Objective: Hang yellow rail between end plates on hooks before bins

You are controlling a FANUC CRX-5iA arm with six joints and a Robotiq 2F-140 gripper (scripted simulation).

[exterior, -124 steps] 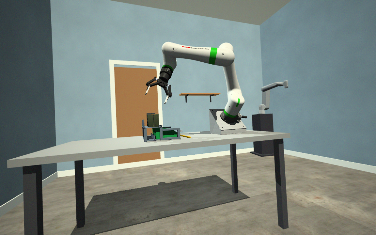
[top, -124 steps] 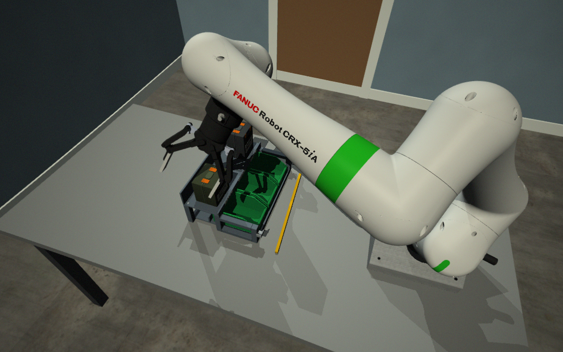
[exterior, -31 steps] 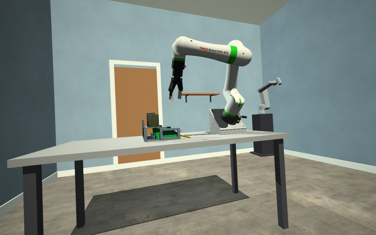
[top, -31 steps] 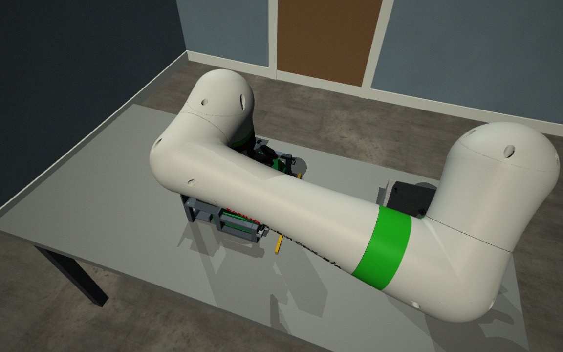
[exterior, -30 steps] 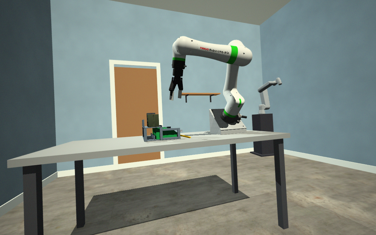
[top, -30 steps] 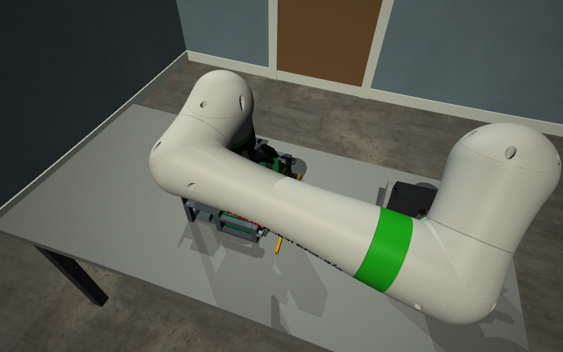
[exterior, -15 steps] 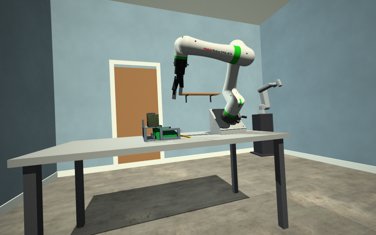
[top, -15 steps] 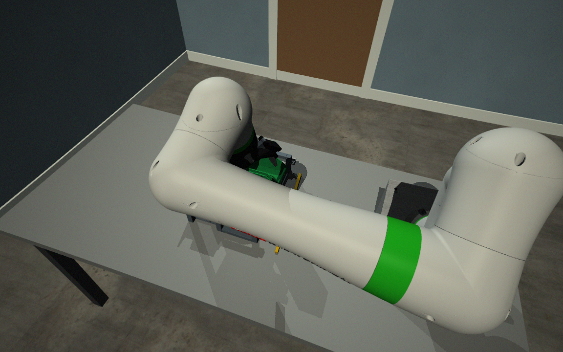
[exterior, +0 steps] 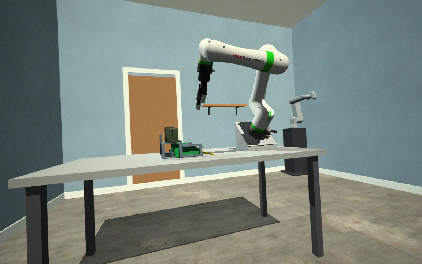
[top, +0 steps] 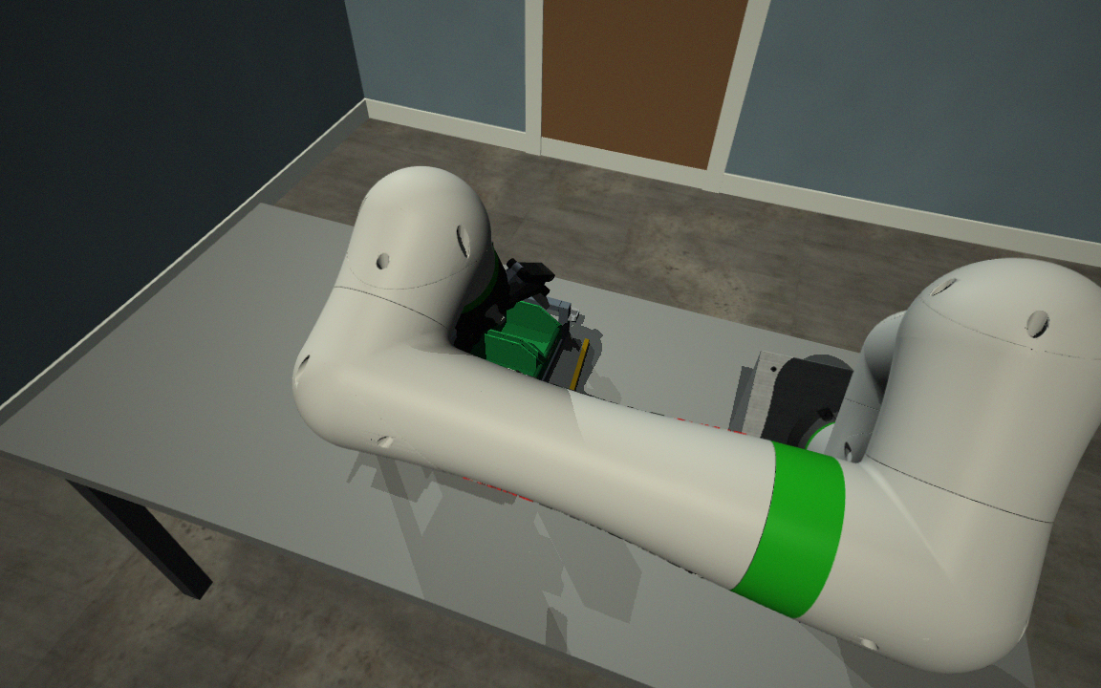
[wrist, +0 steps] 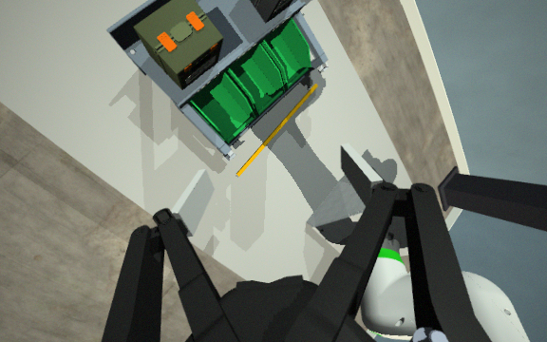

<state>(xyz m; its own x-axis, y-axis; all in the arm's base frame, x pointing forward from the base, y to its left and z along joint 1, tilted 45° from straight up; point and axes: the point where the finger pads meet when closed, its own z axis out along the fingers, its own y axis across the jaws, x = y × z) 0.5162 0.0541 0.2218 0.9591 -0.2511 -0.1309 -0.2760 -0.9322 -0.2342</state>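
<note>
Now: the yellow rail 350 mm below my hand, 170 mm to the right of it and 30 mm behind it. The rest, counted from my hand: olive toolbox 210 mm ahead, 200 mm below, 40 mm to the right.
</note>
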